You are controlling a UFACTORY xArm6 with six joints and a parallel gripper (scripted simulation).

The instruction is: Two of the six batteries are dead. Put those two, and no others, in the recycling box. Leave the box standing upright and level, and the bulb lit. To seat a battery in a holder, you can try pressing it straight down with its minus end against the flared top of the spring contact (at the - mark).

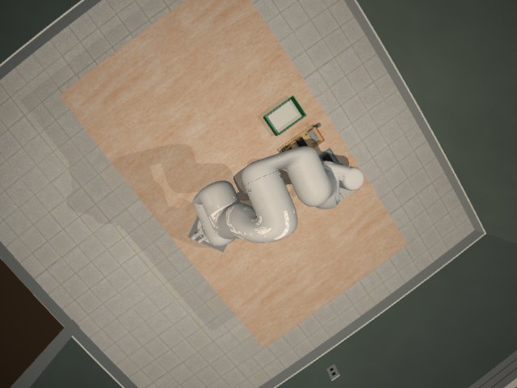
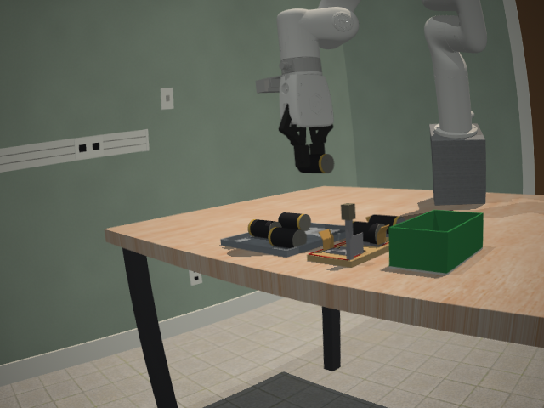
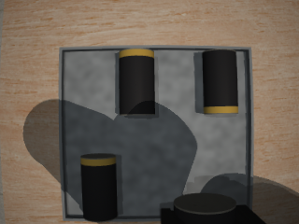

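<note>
Now: the grey tray 15 cm below my hand, 5 cm to the right of it and 2 cm ahead of it. Round my hand: green recycling box 28 cm to the left, 14 cm below.
</note>
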